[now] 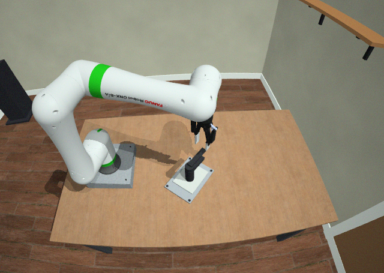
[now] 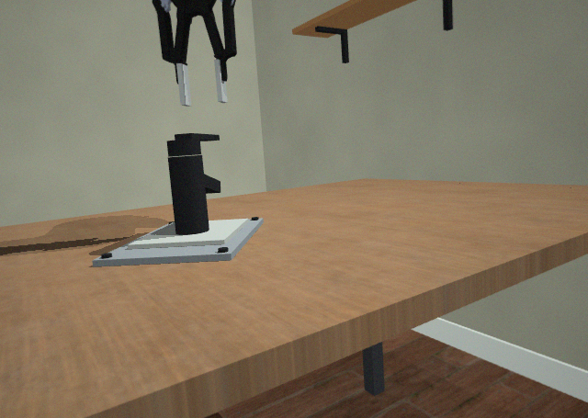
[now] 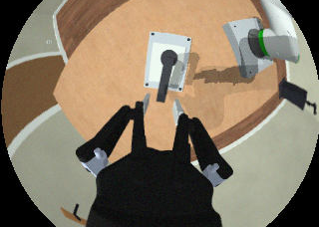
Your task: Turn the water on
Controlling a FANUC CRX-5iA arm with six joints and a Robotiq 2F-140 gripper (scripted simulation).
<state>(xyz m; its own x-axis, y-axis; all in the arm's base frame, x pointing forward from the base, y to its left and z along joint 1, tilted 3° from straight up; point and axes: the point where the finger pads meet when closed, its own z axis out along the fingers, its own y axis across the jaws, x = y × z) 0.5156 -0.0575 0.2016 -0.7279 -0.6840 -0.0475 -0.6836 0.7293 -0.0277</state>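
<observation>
Right now the flat lever is 3 cm behind my hand, 3 cm to the right of it and 9 cm below it. Also, from my hand: black tap (5 cm behind, 5 cm to the right, 14 cm below).
</observation>
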